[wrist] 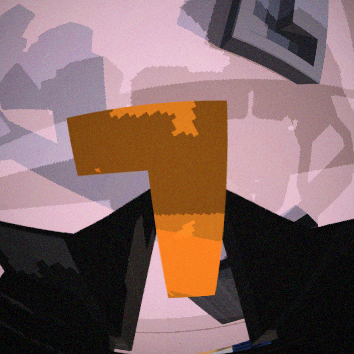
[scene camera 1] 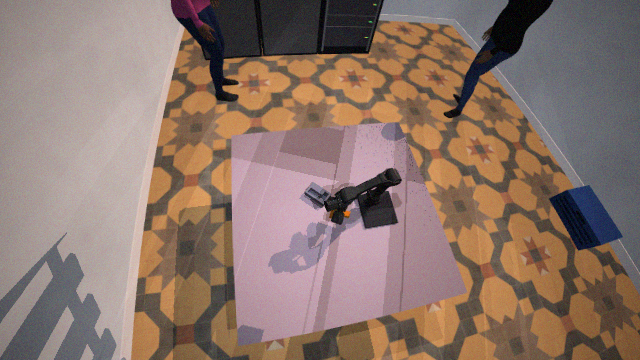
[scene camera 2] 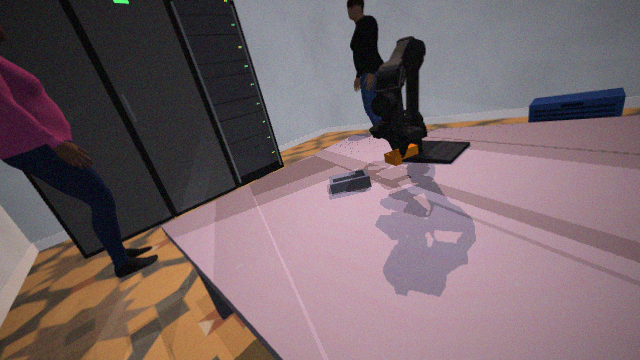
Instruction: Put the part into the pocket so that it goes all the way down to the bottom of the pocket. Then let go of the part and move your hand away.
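Where they show: gripper, fingertip midpoint: [wrist: 186,195] [scene camera 1: 338,212] [scene camera 2: 399,156]; arm's base at its link origin: [scene camera 1: 369,201].
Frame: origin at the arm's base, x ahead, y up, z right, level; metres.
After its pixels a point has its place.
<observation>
The part is an orange L-shaped block [scene camera 1: 345,213] @(x 0.207, y 0.081, z -0.041 m) [scene camera 2: 396,156] @(x 0.293, y 0.079, z -0.027 m) [wrist: 189,168] @(x 0.253, y 0.081, z -0.002 m). My gripper [scene camera 1: 337,214] @(x 0.234, y 0.059, z -0.017 m) [scene camera 2: 402,150] @(x 0.234, y 0.059, z -0.017 m) [wrist: 186,195] @(x 0.234, y 0.059, z -0.017 m) is shut on its long leg and holds it a little above the pink table top. The short leg sticks out to the left in the wrist view. The pocket is a grey box [scene camera 1: 316,193] @(x 0.299, y -0.010, z 0.167 m) [scene camera 2: 349,181] @(x 0.330, y 0.008, z 0.134 m) [wrist: 281,38] @(x 0.264, y -0.019, z 0.139 m) with an L-shaped recess. It lies on the table a short way from the part, at the upper right of the wrist view.
The arm's black base plate [scene camera 1: 379,214] @(x -0.023, y -0.006, z -0.096 m) [scene camera 2: 443,150] @(x -0.008, y -0.007, z -0.105 m) lies behind the gripper. Dark server cabinets [scene camera 1: 293,25] [scene camera 2: 193,107] stand at the room's edge. People [scene camera 1: 208,43] [scene camera 2: 365,57] stand on the patterned floor off the table.
</observation>
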